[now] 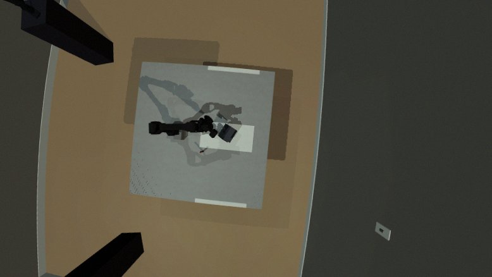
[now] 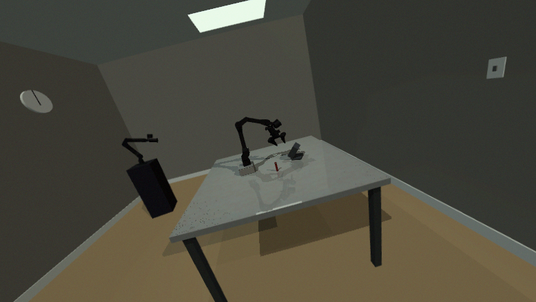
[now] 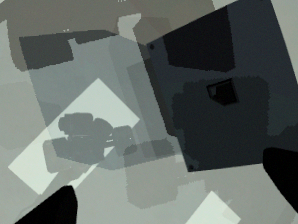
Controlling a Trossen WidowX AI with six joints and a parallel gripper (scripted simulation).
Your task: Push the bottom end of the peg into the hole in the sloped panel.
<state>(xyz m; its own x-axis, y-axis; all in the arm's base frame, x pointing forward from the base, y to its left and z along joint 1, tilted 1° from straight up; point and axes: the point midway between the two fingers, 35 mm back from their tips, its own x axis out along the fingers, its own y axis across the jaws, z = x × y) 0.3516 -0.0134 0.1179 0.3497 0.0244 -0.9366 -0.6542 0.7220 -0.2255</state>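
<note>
The peg lies 190 mm to the right of my gripper tip, 150 mm behind it and 100 mm below it. The rest, counted from my gripper tip: sloped panel (100 mm ahead, 80 mm below, 50 mm to the right).
</note>
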